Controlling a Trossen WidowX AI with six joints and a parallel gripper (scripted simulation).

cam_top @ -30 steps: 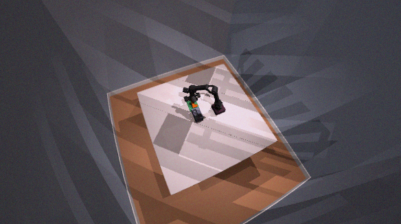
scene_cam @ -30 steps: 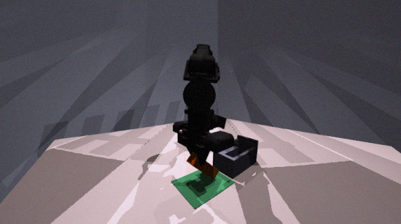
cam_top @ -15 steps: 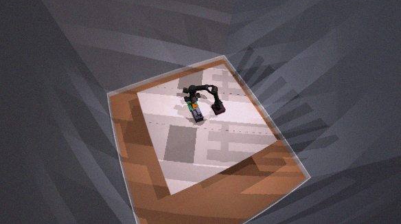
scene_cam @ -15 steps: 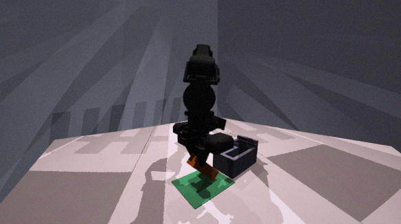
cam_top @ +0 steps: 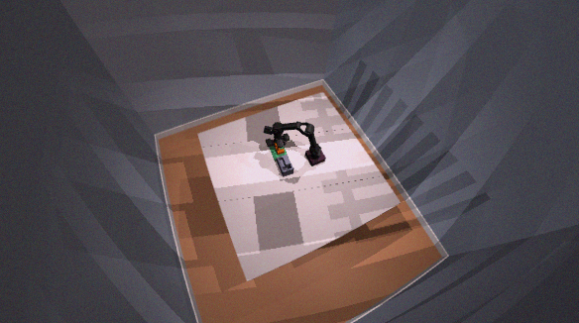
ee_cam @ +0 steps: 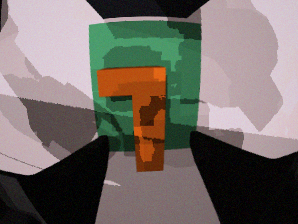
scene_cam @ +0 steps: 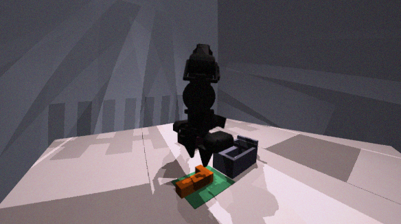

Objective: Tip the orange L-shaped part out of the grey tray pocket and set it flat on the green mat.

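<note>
Now: gripper tip 60 mm above the orange L-shaped part, 10 mm to the right of it and 10 mm past it. Round my gripper tip: green mat (90 mm below, 20 mm to the left, 10 mm ahead).
</note>
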